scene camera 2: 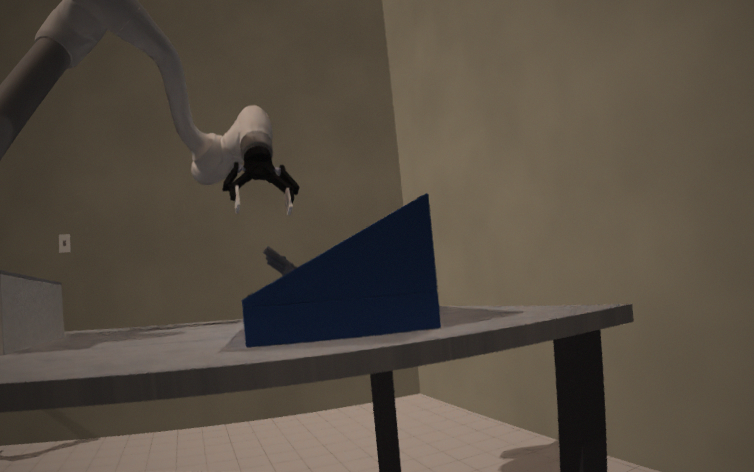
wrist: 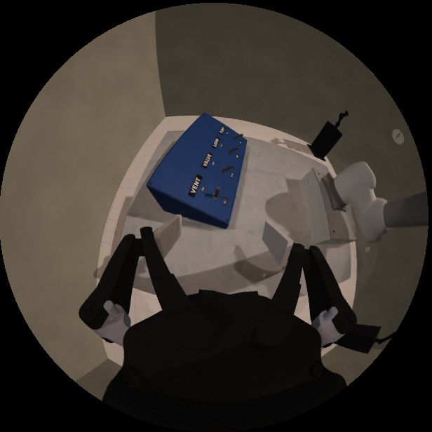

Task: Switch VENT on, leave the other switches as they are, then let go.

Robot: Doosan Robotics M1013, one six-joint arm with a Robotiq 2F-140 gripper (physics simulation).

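Frame: origin at the arm's base, x back, y right, z up, level; millimetres.
Seen in the pictures: gripper, between the fingertips: (scene camera 2: 264, 209).
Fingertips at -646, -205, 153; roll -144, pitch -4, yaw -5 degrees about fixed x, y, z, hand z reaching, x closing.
A point is followed by its place in that frame, as x, y, z.
A blue sloped switch panel (scene camera 2: 345, 295) {-579, 381, -61} (wrist: 180, 165) stands on the table, with labels VENT, VALVE, LAMP and one small far label. The VENT lever (wrist: 216, 192) is nearest my gripper, between its ON mark beside the label and its OFF mark at the low edge. In the scene view the visible dark levers (scene camera 2: 278, 260) {-521, 296, -6} lean down-slope, toward the low OFF side; they overlap, so which is VENT is hard to tell. My gripper (scene camera 2: 263, 208) {-646, -205, 153} (wrist: 223, 227) is wide open and empty, above the low end of the panel and apart from the levers.
The grey table (scene camera 2: 166, 364) {-351, 424, -116} (wrist: 265, 172) carries a pale block (scene camera 2: 30, 311) {-141, 14, -55} (wrist: 327, 210) on the robot's side, under the arm's base. A black box (wrist: 326, 140) shows at upper right in the wrist view. Walls rise behind the table.
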